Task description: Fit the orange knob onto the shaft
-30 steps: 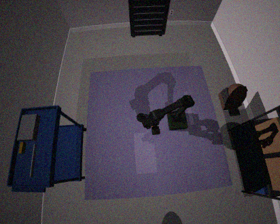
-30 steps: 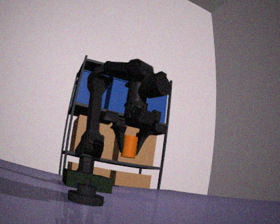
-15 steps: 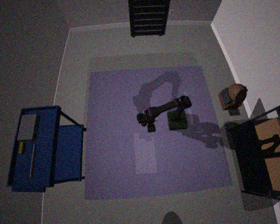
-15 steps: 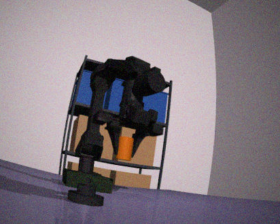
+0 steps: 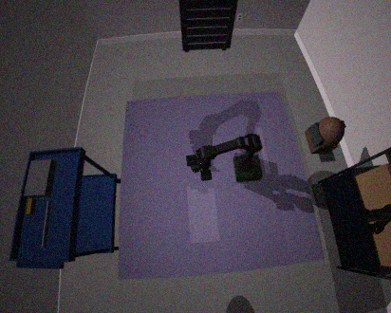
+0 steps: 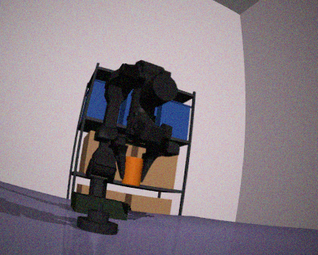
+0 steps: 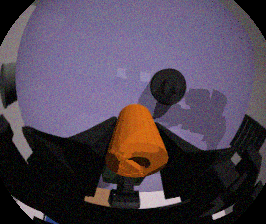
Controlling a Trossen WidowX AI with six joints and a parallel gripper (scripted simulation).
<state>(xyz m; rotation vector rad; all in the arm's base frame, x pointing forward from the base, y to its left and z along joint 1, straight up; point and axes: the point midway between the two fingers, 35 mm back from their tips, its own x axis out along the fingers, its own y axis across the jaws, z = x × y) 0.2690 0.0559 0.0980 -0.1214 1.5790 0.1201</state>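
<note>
Right now the dark pedestal is 9 cm below my gripper tip, 7 cm to the right of it and 5 cm ahead of it. The rest, counted from my gripper tip: orange knob 2 cm above.
</note>
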